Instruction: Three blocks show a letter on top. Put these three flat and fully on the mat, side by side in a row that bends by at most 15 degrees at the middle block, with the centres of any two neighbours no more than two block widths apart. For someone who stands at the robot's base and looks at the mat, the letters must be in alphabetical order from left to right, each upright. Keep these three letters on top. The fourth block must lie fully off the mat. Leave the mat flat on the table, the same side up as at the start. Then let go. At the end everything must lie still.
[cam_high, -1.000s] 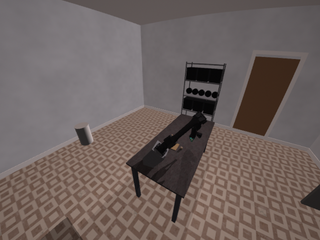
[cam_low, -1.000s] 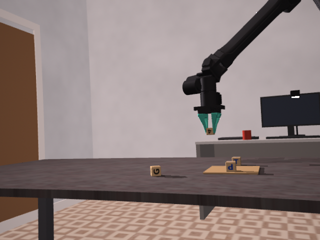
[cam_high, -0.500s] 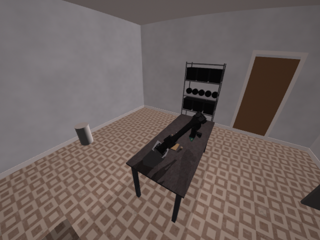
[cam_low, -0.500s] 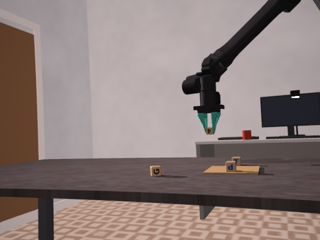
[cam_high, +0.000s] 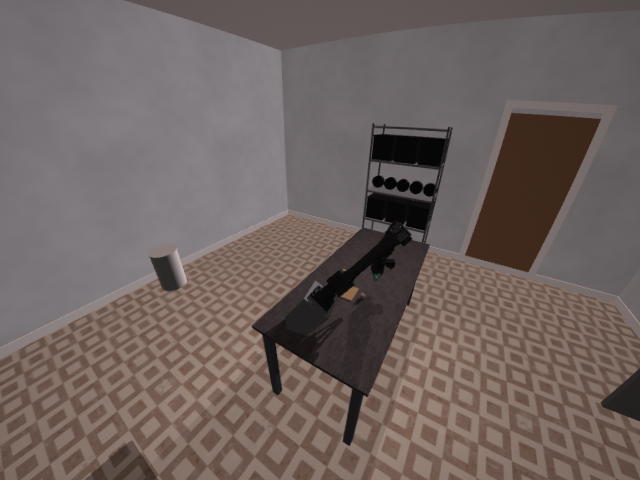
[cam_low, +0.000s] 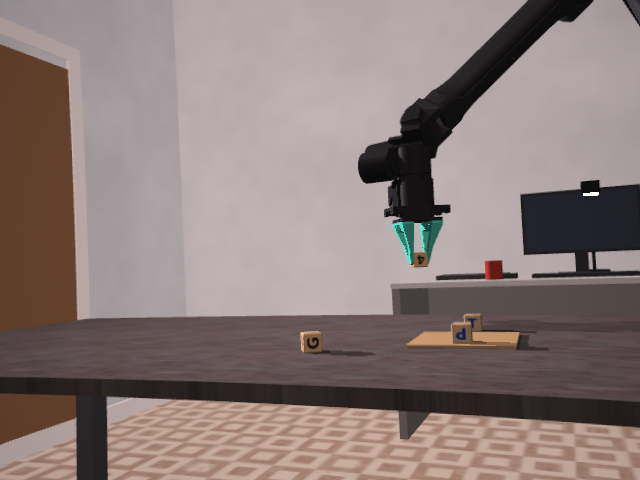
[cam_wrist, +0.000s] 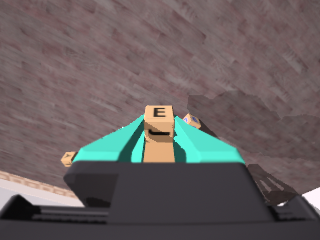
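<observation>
Now: hand 80 mm past the mat, 170 mm to the right of it and 120 mm above it. From my hand the other things lie so: block (90 mm behind, 50 mm to the left, 100 mm below).
</observation>
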